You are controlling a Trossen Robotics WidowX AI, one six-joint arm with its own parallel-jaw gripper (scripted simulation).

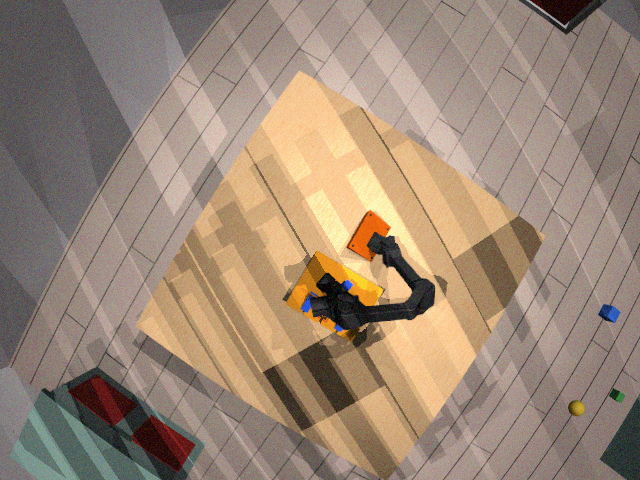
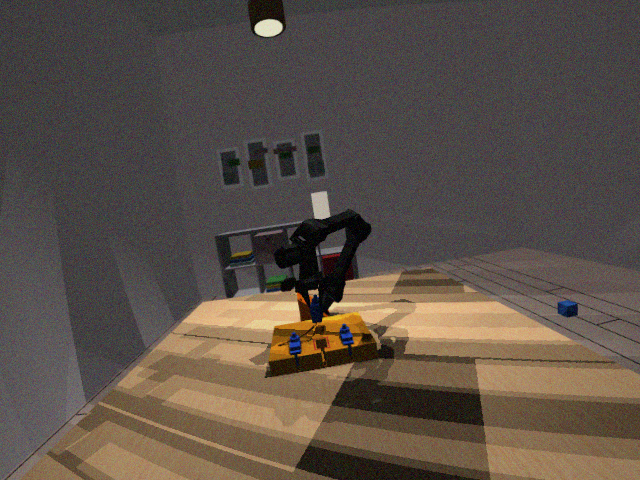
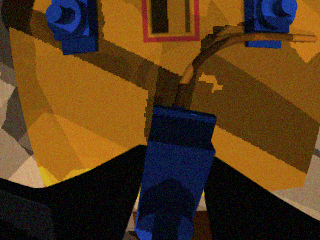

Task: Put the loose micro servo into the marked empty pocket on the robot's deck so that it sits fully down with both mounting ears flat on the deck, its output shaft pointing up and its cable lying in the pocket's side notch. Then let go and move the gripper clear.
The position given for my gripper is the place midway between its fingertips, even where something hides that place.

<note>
In view: my gripper (image 2: 315,307) and an orange robot deck (image 1: 320,264).
My gripper shows as well in image 3 (image 3: 175,159). The orange robot deck shows as well in image 2 (image 2: 330,326) and in image 3 (image 3: 81,110).
</note>
